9 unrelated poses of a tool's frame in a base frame.
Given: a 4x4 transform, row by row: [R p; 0 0 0 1], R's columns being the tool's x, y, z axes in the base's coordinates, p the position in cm. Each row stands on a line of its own.
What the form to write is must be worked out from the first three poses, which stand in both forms.
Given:
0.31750, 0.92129, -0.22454, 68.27
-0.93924, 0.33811, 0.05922, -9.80
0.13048, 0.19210, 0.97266, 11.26
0, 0, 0, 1
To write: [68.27, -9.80, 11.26, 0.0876, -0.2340, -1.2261]
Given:
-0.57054, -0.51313, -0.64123, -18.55
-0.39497, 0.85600, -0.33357, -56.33
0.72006, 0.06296, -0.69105, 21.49
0, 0, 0, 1
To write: [-18.55, -56.33, 21.49, 0.6550, -2.2485, 0.1952]
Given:
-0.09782, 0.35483, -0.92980, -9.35
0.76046, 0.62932, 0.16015, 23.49
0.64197, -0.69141, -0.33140, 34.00
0, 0, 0, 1
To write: [-9.35, 23.49, 34.00, -0.9209, -1.6997, 0.4386]
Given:
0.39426, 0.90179, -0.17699, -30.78
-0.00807, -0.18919, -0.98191, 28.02
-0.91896, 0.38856, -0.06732, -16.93
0, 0, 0, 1
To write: [-30.78, 28.02, -16.93, 1.5314, 0.8291, -1.0167]
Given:
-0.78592, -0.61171, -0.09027, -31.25
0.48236, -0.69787, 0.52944, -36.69
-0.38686, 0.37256, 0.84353, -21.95
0, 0, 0, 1
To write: [-31.25, -36.69, -21.95, -0.3472, 0.6563, 2.4211]
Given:
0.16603, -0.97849, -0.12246, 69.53
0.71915, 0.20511, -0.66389, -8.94
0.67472, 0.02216, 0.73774, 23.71
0, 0, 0, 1
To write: [69.53, -8.94, 23.71, 0.5209, -0.6053, 1.2890]
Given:
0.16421, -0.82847, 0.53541, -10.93
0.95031, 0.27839, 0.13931, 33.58
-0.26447, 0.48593, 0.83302, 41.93
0, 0, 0, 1
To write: [-10.93, 33.58, 41.93, 0.2507, 0.5785, 1.2864]
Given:
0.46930, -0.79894, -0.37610, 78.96
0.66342, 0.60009, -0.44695, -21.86
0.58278, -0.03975, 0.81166, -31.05
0, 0, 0, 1
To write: [78.96, -21.86, -31.05, 0.2528, -0.5953, 0.9078]
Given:
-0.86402, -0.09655, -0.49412, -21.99
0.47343, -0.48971, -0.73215, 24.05
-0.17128, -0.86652, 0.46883, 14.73
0, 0, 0, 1
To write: [-21.99, 24.05, 14.73, -0.5628, -1.3521, 2.3872]
